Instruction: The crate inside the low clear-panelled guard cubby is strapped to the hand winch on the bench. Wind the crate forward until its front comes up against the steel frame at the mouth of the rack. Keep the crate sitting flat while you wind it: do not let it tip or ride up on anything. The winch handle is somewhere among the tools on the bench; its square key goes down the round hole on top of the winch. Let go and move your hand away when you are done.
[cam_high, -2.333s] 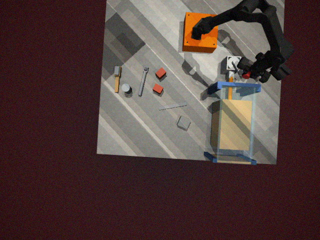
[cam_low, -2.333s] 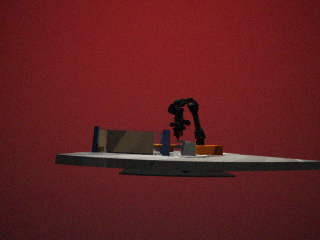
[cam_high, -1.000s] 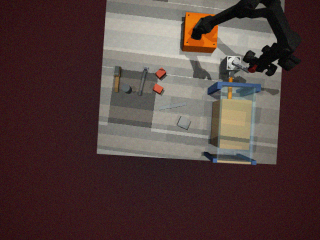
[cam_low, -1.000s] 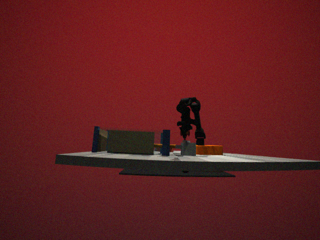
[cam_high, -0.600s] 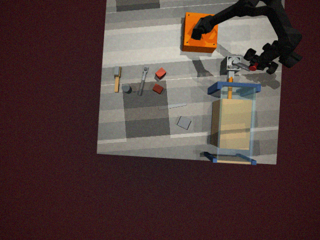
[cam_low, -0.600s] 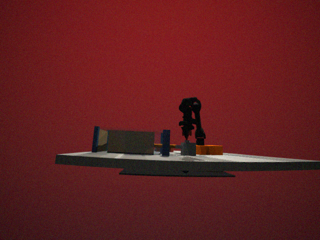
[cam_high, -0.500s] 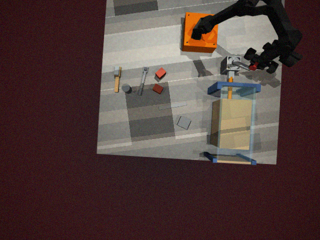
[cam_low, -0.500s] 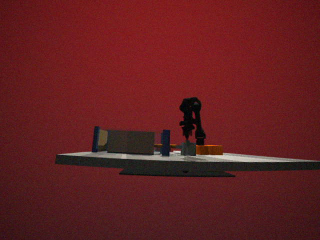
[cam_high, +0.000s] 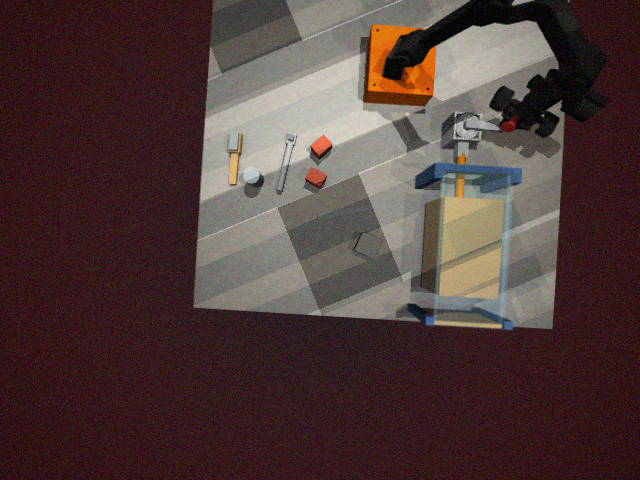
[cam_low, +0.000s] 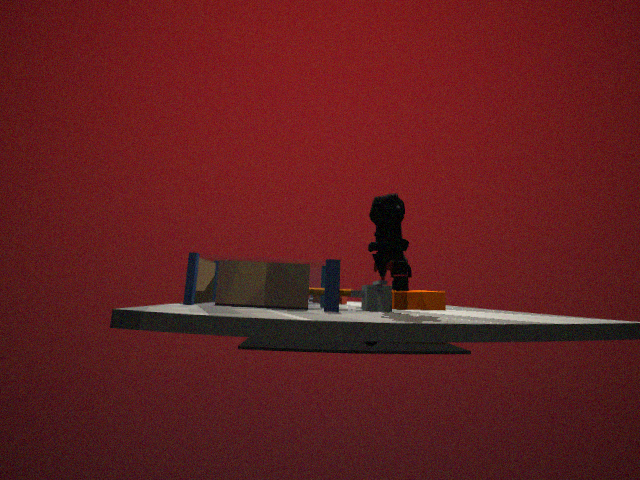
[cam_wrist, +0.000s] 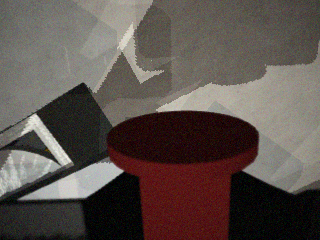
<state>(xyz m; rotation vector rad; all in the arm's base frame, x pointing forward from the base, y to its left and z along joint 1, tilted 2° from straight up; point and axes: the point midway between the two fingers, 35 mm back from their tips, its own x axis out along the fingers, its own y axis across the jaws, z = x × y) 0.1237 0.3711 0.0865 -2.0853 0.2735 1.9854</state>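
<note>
Right now the grey crank handle is 40 mm to the right of my gripper tip and 10 mm below it. Round my gripper tip: winch: 110 mm to the right, 80 mm below; then red knob: 20 mm above; then blue frame: 170 mm ahead, 70 mm to the right, 10 mm below.
</note>
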